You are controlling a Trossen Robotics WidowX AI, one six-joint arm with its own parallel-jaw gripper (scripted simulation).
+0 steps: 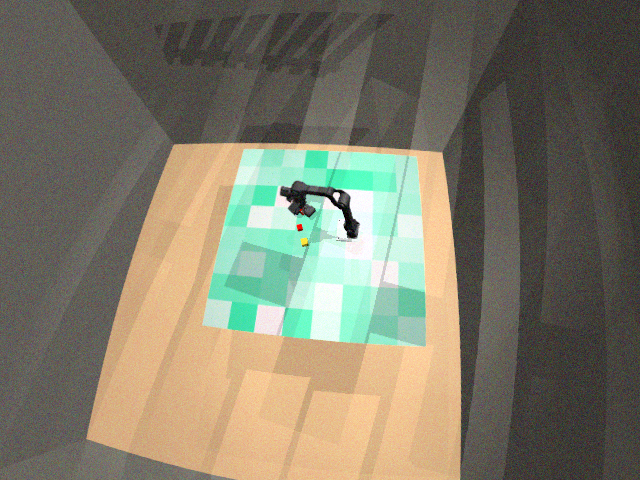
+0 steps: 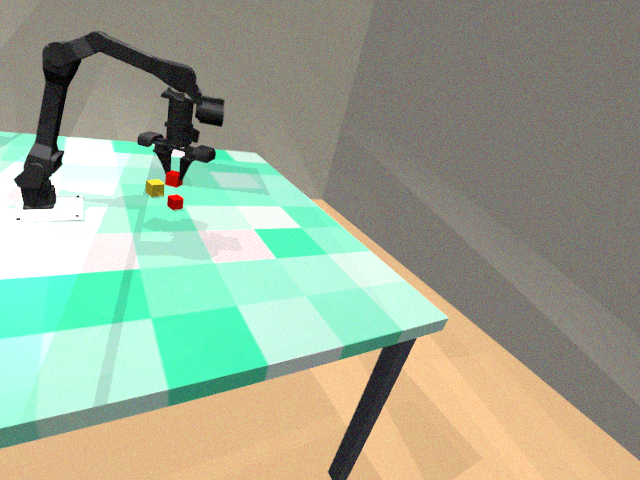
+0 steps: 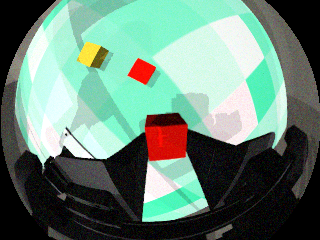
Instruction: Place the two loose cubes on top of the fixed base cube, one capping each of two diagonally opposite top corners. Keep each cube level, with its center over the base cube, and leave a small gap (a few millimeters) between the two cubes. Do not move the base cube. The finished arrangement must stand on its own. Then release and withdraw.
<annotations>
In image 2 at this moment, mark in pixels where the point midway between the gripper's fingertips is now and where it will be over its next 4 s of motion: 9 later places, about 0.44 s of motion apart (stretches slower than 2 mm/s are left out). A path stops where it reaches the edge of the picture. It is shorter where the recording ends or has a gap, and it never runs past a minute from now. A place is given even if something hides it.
My gripper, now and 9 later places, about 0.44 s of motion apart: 174, 178; 172, 175; 171, 173; 167, 170; 163, 168; 162, 172; 162, 176; 162, 174; 162, 169; 172, 166
</annotations>
